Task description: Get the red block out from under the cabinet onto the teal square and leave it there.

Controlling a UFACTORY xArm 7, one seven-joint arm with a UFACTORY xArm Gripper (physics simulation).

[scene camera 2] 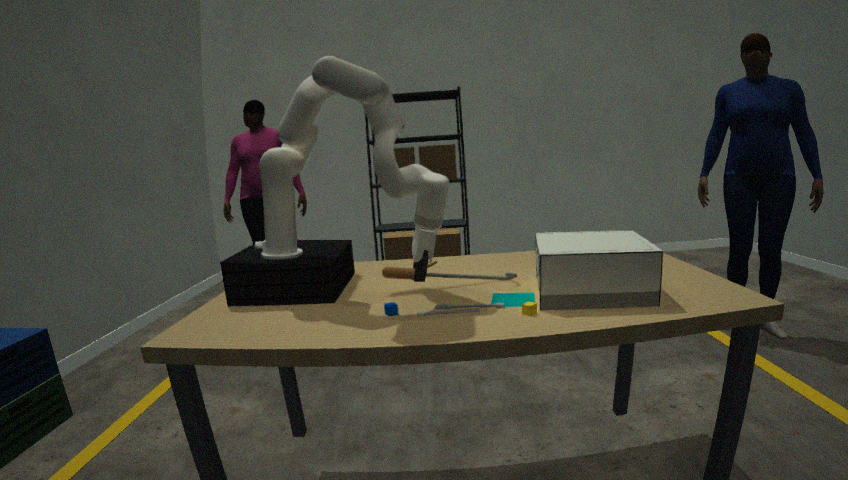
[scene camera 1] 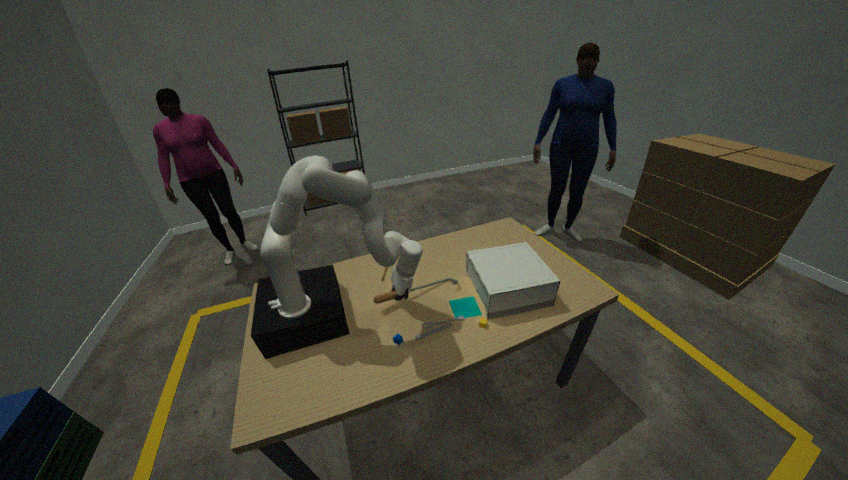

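My gripper is shut on the wooden handle of a hooked metal rod. It holds the rod roughly level a little above the table, left of the cabinet. The rod's hooked end points toward the white cabinet and is apart from it. The teal square lies flat by the cabinet's left side, and no block shows on it. The red block does not show in either view; the space under the cabinet is hidden.
A blue block and a yellow block sit near the table's front. Thin grey metal tools lie between them. A thin brown stick lies behind the gripper. Two people stand beyond the table.
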